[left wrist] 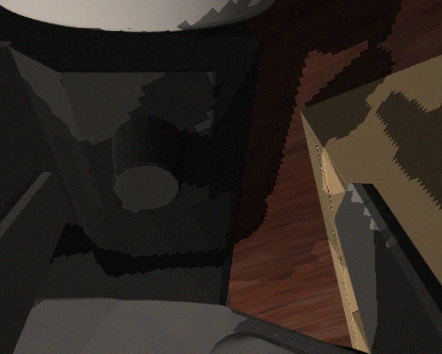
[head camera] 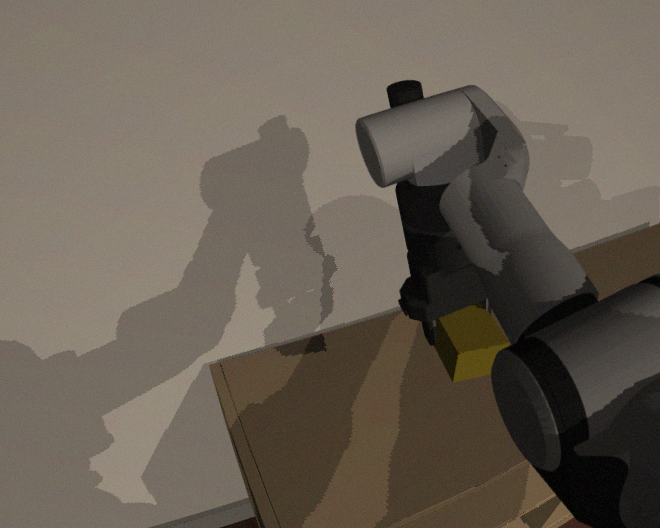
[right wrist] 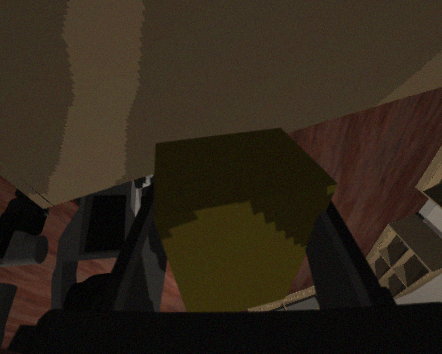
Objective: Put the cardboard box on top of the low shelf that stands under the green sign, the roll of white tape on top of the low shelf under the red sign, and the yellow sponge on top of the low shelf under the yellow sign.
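Frame: origin at the robot's base, x ahead, y left, z up, level; metres.
Where they show: left gripper, between the fingertips: (left wrist: pixel 204 196); right gripper, between the fingertips: (head camera: pixel 458 328) (right wrist: pixel 233 191).
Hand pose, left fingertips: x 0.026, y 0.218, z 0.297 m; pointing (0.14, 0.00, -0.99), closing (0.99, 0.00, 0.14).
After its pixels a point has its place.
The yellow sponge (head camera: pixel 474 330) @[x 0.384, y -0.147, z 0.837 m] (right wrist: pixel 235 255) @[x 0.421, y -0.133, z 0.834 m] is a block held between the fingers of my right gripper (head camera: pixel 459 322) @[x 0.424, y -0.141, z 0.801 m] (right wrist: pixel 233 191) @[x 0.424, y -0.141, z 0.801 m]. It is above the brown top of a low shelf (head camera: pixel 308 445) @[x 0.382, y 0.047, z 0.610 m] (left wrist: pixel 425 115) @[x 0.303, y 0.120, z 0.099 m] (right wrist: pixel 225 65) @[x 0.444, y -0.182, z 0.610 m] in the head view, and the shelf's edge passes behind it in the right wrist view. My left gripper (left wrist: pixel 204 196) @[x 0.026, y 0.218, z 0.297 m] is open; one finger shows at the right of the left wrist view, overlapping the shelf's edge. The cardboard box, the white tape and the signs do not show, so which sign the shelf stands under cannot be told.
A plain wall (head camera: pixel 137 82) @[x 0.544, y 0.242, z 1.077 m] with arm shadows rises behind the shelf. The dark robot base shows in both wrist views. Reddish wood floor (left wrist: pixel 285 260) @[x 0.256, y -0.331, z 0.000 m] (right wrist: pixel 370 150) @[x -0.029, y -1.504, z 0.000 m] lies beside the shelf. A shelf unit with square compartments (right wrist: pixel 422 237) @[x -0.928, y -2.915, z 0.279 m] stands at the lower right of the right wrist view.
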